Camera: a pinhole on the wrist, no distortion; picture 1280 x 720 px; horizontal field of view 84.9 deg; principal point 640.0 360.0 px. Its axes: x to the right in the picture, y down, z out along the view. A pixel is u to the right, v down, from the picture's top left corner.
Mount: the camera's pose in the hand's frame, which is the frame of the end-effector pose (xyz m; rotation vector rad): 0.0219 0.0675 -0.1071 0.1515 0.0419 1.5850
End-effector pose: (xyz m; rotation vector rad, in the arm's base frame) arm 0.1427 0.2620 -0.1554 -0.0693 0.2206 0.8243
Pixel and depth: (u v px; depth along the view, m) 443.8 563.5 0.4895
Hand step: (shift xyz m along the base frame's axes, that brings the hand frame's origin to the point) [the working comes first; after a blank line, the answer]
In the camera's frame: -0.1373 0.1424 0.4895

0.1046 -0.0567 0.3857
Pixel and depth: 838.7 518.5 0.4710
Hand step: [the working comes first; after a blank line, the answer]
In the camera's frame: 0.1338 0.1067 0.4710

-0.0765 0.1489 0.3822
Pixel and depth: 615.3 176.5 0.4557
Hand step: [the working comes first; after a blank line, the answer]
In the camera's frame: -0.0161 -0.1195 0.4557

0.1677 0.2053 0.2771
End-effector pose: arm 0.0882 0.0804 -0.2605 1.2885 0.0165 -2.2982
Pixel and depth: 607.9 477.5 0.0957
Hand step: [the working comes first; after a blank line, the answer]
In the camera's frame: -0.0044 0.0161 0.0957

0.0251 -0.0539 -0.0074
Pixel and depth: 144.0 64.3 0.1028
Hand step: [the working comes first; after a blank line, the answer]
In the camera's frame: -0.0729 -0.0434 0.1028

-0.0258 -0.0190 -0.0743
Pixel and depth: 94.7 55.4 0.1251
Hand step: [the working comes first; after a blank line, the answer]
In the camera's frame: -0.0975 -0.0545 0.1251

-0.0580 -0.0070 -0.0809
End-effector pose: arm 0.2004 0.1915 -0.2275 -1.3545 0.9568 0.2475
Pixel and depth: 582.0 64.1 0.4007
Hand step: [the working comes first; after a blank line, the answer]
In the camera's frame: -0.0332 -0.1695 0.4007

0.2569 0.1547 -0.1970
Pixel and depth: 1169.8 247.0 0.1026
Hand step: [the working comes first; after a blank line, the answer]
In the camera's frame: 0.0777 -0.0166 0.1026

-0.0609 0.0152 -0.1330
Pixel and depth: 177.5 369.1 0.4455
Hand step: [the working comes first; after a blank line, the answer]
In the camera's frame: -0.2945 0.0058 0.4455

0.3513 0.1890 0.1045
